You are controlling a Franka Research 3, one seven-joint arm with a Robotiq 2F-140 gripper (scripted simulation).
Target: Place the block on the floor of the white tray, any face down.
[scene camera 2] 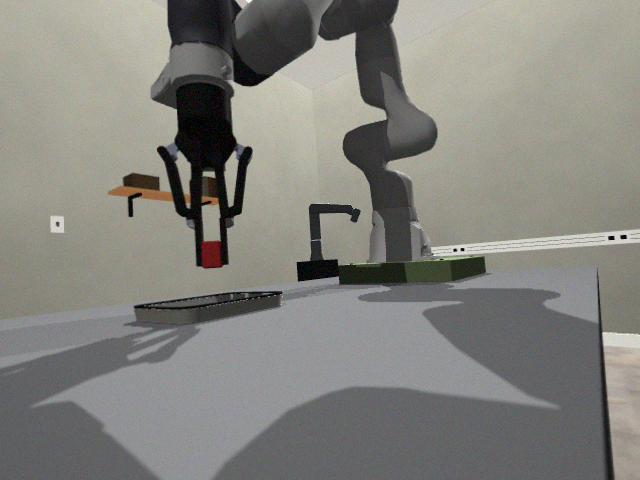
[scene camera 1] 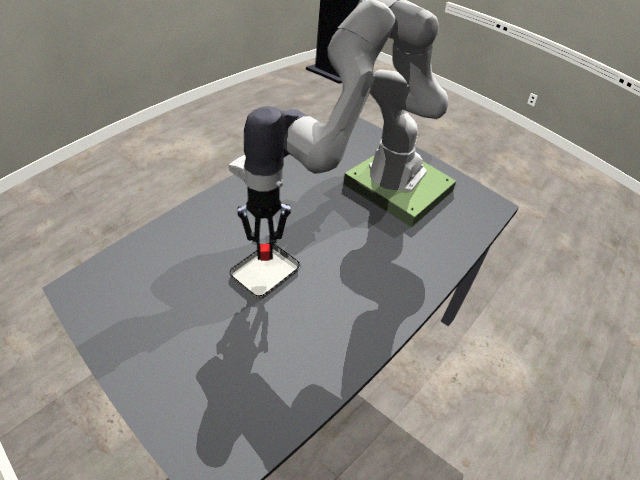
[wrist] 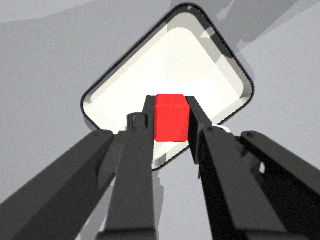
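Observation:
Scene camera 2 shows the gripper (scene camera 2: 213, 265). In scene camera 1 the gripper (scene camera 1: 265, 256) appears along with a white tray (scene camera 1: 258, 276). The wrist view takes in a red block (wrist: 171, 111), the tray (wrist: 182, 54) and the gripper (wrist: 169, 110).

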